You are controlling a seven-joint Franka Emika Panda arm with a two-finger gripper.
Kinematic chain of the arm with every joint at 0, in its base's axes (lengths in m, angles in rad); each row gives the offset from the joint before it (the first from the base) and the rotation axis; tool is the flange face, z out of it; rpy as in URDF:
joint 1: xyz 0 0 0.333 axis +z
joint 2: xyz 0 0 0 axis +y
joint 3: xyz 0 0 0.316 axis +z
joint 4: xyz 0.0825 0 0 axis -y
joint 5: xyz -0.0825 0 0.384 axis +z
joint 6: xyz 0 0 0 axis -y
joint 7: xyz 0.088 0 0 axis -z
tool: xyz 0 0 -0.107 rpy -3.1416 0 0
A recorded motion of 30 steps. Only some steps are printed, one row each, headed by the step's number.
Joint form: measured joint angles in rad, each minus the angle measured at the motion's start. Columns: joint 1, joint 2, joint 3, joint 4, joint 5, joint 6, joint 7.
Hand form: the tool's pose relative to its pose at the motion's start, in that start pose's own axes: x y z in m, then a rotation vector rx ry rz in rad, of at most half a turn. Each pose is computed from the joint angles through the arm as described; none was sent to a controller.
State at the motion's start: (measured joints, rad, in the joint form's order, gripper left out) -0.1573 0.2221 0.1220 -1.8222 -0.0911 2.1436 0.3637
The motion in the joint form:
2: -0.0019 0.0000 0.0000 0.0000 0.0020 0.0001 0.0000
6: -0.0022 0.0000 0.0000 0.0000 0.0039 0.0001 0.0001
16: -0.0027 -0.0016 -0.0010 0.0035 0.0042 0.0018 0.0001
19: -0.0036 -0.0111 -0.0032 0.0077 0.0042 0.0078 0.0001
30: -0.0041 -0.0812 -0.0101 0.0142 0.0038 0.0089 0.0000
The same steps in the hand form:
2: 0.0003 0.0011 0.0000 0.0014 -0.0005 0.0030
6: 0.0004 0.0012 0.0001 0.0029 -0.0011 0.0044
16: 0.0016 0.0018 -0.0026 0.0047 0.0053 0.0063
19: 0.0035 0.0035 -0.0110 0.0092 0.0243 0.0099
30: 0.0027 0.0099 -0.0581 0.0230 0.1004 0.0196

